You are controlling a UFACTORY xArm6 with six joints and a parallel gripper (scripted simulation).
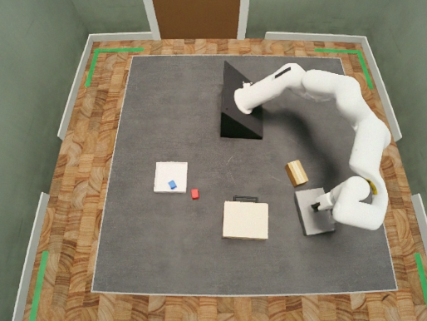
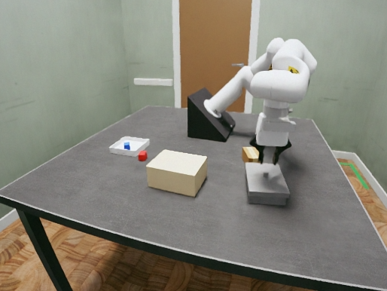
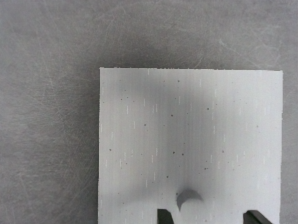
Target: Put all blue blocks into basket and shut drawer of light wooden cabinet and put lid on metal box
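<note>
Right now my hand is 8 cm above the flat lid. Round my hand: grey metal box (10 cm below); then light wooden cabinet (3 cm ahead, 31 cm to the right, 8 cm below); then brown cardboard box (18 cm behind, 5 cm to the right, 9 cm below).
</note>
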